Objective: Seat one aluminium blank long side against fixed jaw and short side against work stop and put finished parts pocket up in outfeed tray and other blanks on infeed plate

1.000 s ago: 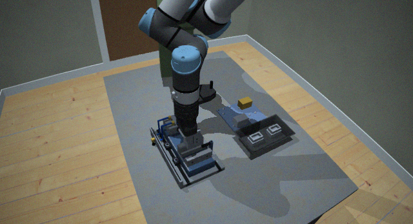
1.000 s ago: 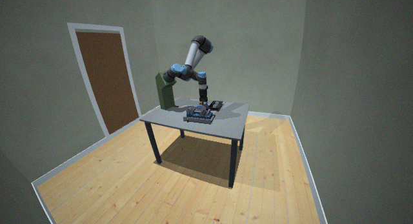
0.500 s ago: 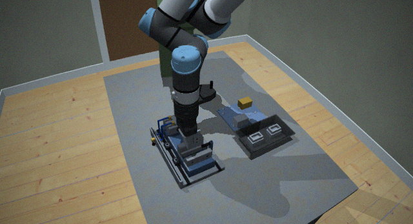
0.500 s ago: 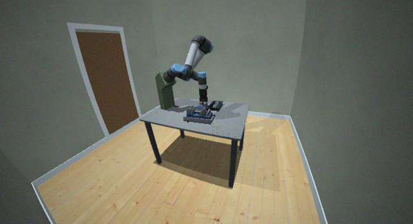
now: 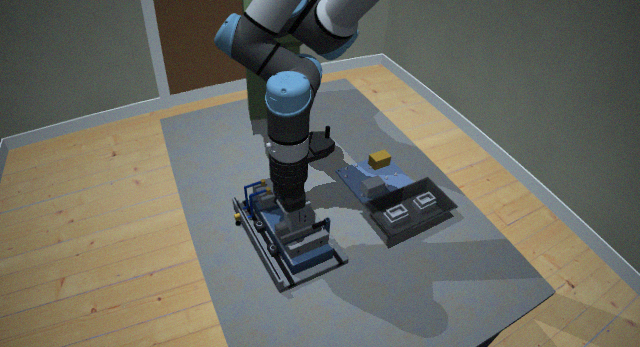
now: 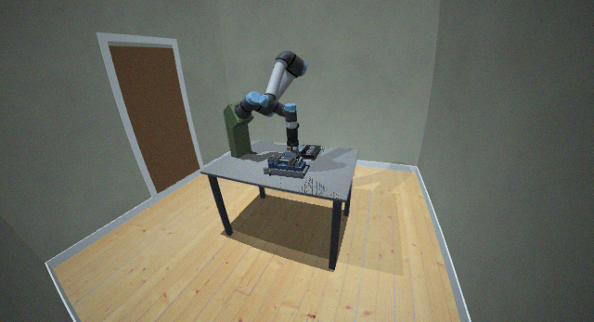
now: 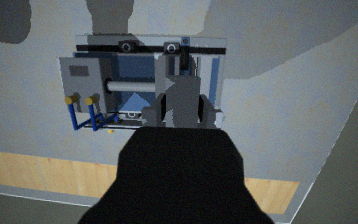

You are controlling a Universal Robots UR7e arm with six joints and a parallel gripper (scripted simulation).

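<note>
My gripper is now 130 mm above the vise, 70 mm past it and 20 mm to the right of it. Also, from my hand: brass blank (410 mm to the left, 140 mm below, 120 mm behind).
</note>
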